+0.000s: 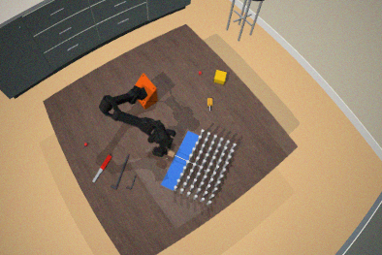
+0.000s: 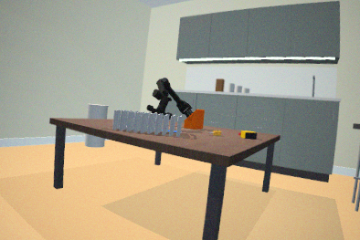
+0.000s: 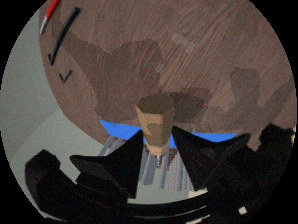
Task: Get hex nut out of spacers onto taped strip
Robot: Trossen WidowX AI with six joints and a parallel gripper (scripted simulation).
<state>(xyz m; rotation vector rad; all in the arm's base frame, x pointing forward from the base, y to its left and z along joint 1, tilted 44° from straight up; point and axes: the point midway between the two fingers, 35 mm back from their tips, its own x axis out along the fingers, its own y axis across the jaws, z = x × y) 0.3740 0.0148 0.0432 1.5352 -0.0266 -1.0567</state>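
Right now my gripper tip is 7 cm short of the blue taped strip, 5 cm to the right of it and 4 cm above it. The rest, counted from my gripper tip: yellow-handled screwdriver: 39 cm to the left, 18 cm behind, 2 cm below; then wooden-handled screwdriver: 8 cm ahead, 6 cm to the left; then red-and-white tool: 41 cm to the right, 8 cm behind, 3 cm below.
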